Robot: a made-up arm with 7 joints. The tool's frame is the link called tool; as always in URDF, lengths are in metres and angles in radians. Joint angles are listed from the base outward. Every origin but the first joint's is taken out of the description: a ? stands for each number. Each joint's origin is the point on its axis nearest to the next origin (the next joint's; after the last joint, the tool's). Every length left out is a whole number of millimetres.
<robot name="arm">
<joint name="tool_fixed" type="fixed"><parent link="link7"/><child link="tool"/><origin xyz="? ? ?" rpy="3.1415 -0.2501 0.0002"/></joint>
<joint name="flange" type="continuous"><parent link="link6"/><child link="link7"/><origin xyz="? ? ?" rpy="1.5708 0 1.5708"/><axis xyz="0 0 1"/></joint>
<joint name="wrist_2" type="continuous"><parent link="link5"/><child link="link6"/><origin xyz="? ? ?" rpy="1.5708 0 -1.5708"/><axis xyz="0 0 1"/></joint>
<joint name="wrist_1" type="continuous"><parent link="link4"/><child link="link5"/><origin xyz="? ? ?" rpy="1.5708 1.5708 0"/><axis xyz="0 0 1"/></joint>
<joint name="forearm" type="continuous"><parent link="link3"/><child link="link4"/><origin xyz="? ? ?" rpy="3.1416 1.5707 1.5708"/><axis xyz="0 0 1"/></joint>
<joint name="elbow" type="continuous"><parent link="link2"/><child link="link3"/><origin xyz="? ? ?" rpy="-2.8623 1.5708 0"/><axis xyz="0 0 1"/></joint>
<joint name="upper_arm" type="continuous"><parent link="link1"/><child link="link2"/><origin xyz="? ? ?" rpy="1.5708 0 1.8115"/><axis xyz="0 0 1"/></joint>
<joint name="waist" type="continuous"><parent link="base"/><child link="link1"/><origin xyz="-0.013 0.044 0.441" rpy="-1.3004 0.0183 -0.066"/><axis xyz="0 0 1"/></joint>
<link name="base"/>
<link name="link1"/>
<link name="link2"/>
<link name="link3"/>
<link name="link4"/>
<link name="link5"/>
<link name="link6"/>
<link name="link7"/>
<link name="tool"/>
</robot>
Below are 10 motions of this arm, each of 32 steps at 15 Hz.
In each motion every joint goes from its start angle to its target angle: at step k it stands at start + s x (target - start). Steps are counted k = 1, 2, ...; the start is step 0. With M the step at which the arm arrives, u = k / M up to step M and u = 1 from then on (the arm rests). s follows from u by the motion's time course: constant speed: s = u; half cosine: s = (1 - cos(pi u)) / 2; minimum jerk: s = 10 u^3 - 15 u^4 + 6 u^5.
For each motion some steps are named. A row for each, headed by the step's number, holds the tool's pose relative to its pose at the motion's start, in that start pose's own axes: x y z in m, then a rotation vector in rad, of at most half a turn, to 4 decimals.
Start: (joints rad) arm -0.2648 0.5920 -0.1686 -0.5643 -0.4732 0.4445 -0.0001
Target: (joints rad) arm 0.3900 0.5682 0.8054 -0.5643 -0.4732 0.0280 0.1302
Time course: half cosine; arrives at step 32
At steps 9, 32:
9: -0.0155 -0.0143 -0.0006 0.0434 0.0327 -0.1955
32: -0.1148 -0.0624 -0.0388 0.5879 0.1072 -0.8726

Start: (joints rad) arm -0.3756 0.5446 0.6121 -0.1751 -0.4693 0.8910 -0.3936
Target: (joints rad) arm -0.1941 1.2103 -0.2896 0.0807 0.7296 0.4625 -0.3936
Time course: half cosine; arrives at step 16
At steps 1, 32:
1: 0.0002 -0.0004 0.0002 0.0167 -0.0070 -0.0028
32: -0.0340 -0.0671 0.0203 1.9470 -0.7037 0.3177

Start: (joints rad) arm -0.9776 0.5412 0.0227 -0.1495 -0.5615 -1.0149 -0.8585
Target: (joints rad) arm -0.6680 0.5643 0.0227 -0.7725 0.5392 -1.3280 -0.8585
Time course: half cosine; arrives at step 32
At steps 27, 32:
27: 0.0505 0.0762 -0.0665 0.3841 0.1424 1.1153
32: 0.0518 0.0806 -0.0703 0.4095 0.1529 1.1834

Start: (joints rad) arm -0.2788 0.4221 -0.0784 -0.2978 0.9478 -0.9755 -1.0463
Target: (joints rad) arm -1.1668 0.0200 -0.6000 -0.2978 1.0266 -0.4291 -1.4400
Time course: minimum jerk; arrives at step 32
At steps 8, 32:
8: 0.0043 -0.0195 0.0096 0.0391 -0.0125 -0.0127
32: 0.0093 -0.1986 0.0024 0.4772 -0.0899 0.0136

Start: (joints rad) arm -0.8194 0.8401 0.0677 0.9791 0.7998 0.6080 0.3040
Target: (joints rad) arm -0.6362 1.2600 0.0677 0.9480 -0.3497 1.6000 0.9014
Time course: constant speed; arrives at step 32
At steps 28, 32:
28: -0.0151 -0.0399 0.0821 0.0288 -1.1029 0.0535
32: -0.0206 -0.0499 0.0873 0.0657 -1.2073 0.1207

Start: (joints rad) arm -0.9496 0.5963 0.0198 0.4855 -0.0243 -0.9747 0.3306
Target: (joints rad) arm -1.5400 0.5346 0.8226 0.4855 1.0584 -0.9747 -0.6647
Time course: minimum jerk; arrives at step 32
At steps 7, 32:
7: 0.0111 -0.0015 0.0051 0.0390 0.0595 0.0837
32: 0.1539 -0.0484 0.0282 0.6923 -0.0501 0.9129

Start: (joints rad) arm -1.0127 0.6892 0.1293 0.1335 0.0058 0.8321 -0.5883
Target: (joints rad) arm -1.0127 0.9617 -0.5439 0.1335 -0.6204 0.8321 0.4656
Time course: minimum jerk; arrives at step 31
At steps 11, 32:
11: 0.0019 0.0134 0.0030 0.0832 -0.0377 -0.0873
32: -0.0112 0.0466 0.0344 0.3537 -0.2578 -0.3954

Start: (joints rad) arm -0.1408 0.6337 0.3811 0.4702 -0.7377 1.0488 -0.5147
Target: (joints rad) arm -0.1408 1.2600 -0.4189 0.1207 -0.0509 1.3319 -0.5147
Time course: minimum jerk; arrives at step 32
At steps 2, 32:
2: -0.0001 0.0000 -0.0001 0.0030 -0.0018 -0.0015
32: -0.0674 0.0038 -0.0481 1.2186 -0.7062 -0.8732

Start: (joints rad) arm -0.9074 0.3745 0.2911 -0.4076 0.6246 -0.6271 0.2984
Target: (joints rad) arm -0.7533 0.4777 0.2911 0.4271 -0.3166 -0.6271 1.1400
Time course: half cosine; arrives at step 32
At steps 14, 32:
14: -0.0368 0.0030 0.0130 -0.0759 -0.4708 -0.4040
32: -0.1082 -0.0202 0.0366 0.3709 -1.2270 -0.9595

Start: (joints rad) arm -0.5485 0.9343 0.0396 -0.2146 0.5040 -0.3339 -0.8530
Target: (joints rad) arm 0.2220 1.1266 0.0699 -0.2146 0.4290 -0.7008 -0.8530
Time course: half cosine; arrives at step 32
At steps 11, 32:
11: -0.0128 0.0376 -0.0114 -0.0673 0.0590 0.1670
32: -0.0679 0.1134 -0.0660 -0.2986 0.3116 0.5861

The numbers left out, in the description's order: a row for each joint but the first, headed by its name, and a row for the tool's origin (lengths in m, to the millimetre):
tool: -0.022 -0.01 0
flange: -0.004 0.065 0
wrist_2: 0.023 -0.018 0
wrist_1: 0.019 -0.112 0
forearm: 0.013 0.008 0
elbow: 0.167 -0.033 0
upper_arm: 0.006 0.042 0

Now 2 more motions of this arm.
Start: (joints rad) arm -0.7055 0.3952 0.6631 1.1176 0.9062 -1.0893 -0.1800
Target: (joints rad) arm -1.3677 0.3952 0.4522 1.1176 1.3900 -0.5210 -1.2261
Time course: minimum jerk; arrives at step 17
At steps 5, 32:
5: 0.0274 -0.0135 -0.0026 0.0063 -0.0035 0.2144
32: 0.1680 -0.1118 -0.0647 0.1705 -0.3599 1.1536

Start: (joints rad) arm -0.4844 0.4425 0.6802 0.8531 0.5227 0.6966 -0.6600
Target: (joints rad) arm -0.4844 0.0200 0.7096 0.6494 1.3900 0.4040 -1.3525
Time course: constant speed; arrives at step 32
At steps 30, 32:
30: 0.0154 0.0779 0.0035 0.5069 -0.2710 0.6042
32: 0.0157 0.0837 0.0030 0.5366 -0.3022 0.6424

